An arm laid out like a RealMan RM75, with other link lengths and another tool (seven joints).
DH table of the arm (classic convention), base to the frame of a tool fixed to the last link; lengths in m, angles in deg. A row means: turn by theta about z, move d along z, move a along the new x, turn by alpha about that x. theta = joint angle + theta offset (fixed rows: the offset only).
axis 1: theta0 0  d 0.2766  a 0  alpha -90
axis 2: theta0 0  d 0  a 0  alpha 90
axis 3: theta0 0  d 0.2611  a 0  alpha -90
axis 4: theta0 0  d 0  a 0  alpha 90
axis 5: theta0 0  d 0.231  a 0  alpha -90
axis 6: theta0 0  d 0  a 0  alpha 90
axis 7: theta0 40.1  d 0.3  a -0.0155  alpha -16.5
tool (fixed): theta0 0  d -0.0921  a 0  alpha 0
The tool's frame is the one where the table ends.
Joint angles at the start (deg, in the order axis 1, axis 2, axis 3, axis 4, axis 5, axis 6, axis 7): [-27.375 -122.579 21.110 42.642 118.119 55.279 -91.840]
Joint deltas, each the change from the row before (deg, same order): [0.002 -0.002 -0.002 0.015 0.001 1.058 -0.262]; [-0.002 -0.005 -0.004 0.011 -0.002 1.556 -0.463]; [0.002 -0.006 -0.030 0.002 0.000 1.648 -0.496]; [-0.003 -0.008 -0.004 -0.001 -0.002 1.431 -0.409]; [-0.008 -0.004 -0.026 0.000 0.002 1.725 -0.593]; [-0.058 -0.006 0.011 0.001 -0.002 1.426 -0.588]
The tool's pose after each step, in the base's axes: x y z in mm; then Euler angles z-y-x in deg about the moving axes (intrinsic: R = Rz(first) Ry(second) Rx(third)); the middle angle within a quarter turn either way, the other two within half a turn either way. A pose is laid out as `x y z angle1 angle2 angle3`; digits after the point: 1 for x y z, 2 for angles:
-407.8 442.0 76.1 14.03 -13.28 -138.58
-403.2 441.3 72.7 13.46 -14.18 -139.67
-398.4 440.3 69.2 12.90 -15.17 -140.82
-394.1 439.3 66.1 12.41 -16.01 -141.83
-389.0 438.0 62.5 11.91 -17.10 -143.07
-384.3 437.2 59.4 11.52 -18.07 -144.14

